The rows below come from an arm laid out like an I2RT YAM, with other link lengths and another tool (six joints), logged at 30 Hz.
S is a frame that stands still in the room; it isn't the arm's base.
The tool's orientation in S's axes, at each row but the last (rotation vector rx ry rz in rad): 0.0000, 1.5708, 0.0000; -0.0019, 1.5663, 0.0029; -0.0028, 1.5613, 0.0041; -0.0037, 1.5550, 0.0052; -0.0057, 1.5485, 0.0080; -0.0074, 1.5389, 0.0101; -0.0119, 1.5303, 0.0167; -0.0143, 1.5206, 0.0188; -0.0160, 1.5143, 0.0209; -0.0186, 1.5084, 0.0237
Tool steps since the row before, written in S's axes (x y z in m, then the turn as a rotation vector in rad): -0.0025, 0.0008, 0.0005, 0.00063, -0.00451, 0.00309; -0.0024, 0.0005, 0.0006, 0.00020, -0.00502, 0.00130; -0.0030, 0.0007, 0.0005, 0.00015, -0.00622, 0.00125; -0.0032, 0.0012, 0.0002, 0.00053, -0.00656, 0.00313; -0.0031, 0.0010, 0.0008, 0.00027, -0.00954, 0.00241; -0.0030, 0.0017, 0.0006, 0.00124, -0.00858, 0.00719; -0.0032, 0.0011, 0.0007, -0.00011, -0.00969, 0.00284; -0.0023, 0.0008, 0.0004, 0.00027, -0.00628, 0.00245; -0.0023, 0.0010, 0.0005, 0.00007, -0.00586, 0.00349; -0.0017, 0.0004, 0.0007, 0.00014, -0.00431, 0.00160
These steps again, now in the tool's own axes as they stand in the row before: -0.0005, 0.0008, -0.0025, -0.00309, -0.00451, 0.00063; -0.0006, 0.0005, -0.0024, -0.00130, -0.00502, 0.00019; -0.0005, 0.0007, -0.0030, -0.00125, -0.00622, 0.00013; -0.0002, 0.0012, -0.0032, -0.00313, -0.00656, 0.00054; -0.0009, 0.0010, -0.0031, -0.00242, -0.00954, 0.00024; -0.0007, 0.0017, -0.0030, -0.00716, -0.00858, 0.00137; -0.0008, 0.0012, -0.0031, -0.00288, -0.00968, -0.00017; -0.0005, 0.0008, -0.0023, -0.00245, -0.00628, 0.00026; -0.0006, 0.0011, -0.0022, -0.00350, -0.00585, 0.00013; -0.0008, 0.0004, -0.0016, -0.00161, -0.00431, 0.00012
